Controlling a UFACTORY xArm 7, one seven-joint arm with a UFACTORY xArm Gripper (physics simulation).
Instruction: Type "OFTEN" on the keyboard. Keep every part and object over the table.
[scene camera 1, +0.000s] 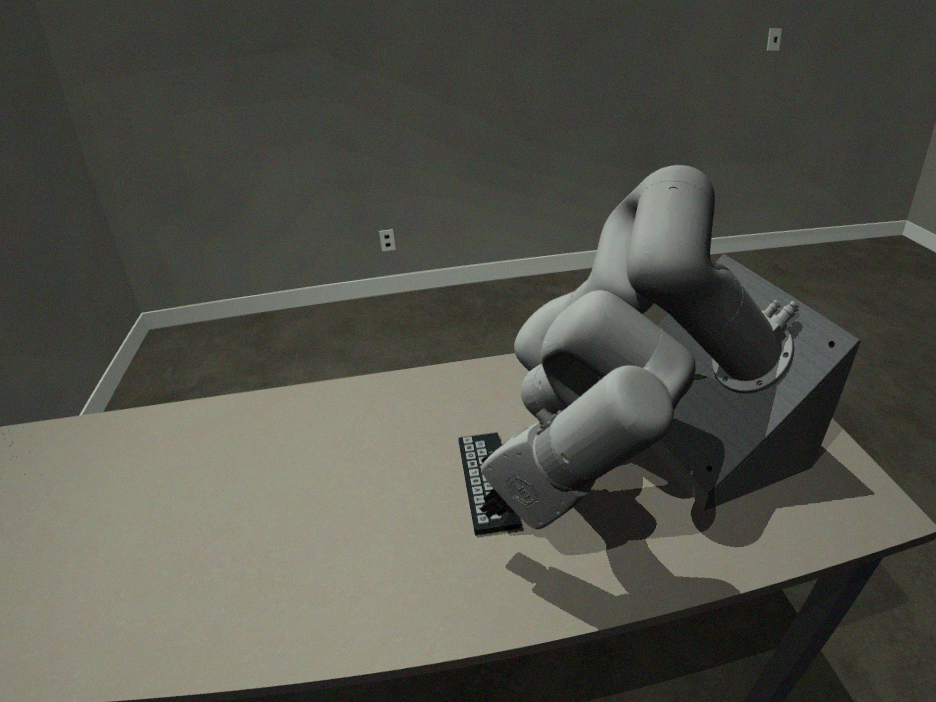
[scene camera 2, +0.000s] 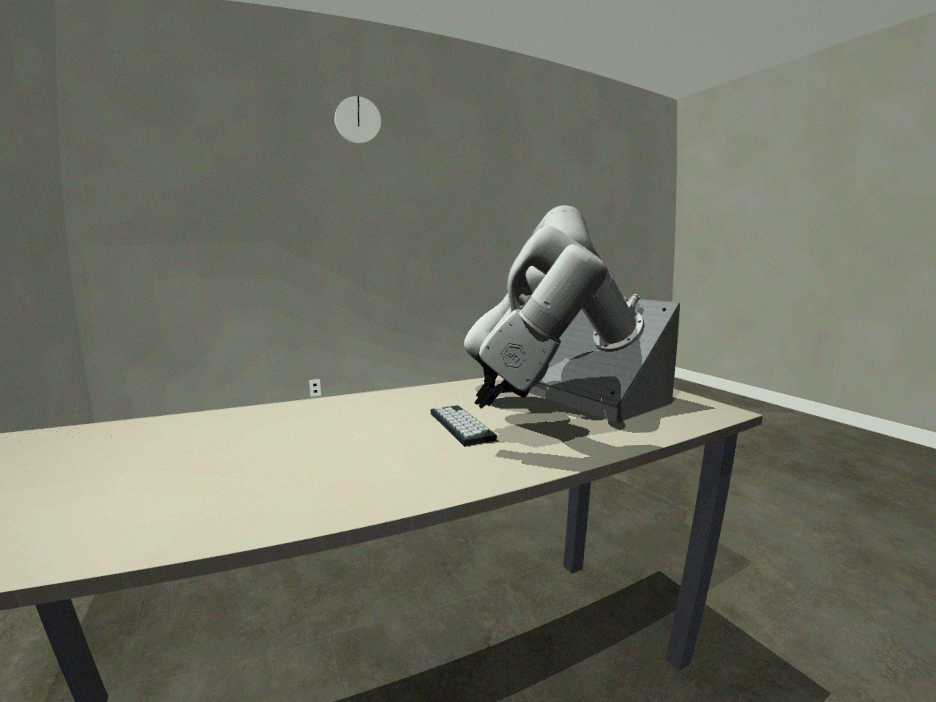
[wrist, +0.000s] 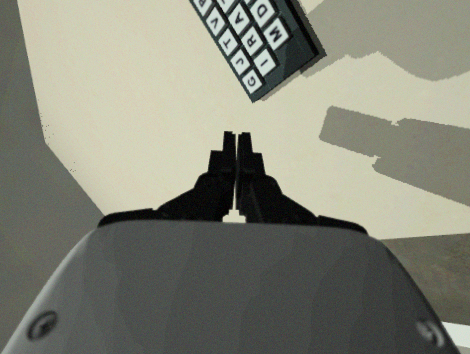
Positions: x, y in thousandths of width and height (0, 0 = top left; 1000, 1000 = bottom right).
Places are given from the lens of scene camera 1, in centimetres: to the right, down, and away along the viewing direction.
my gripper (scene camera 1: 524, 722): 3, 20, 71
dark keyboard (scene camera 1: 506, 640): 1, 16, 90
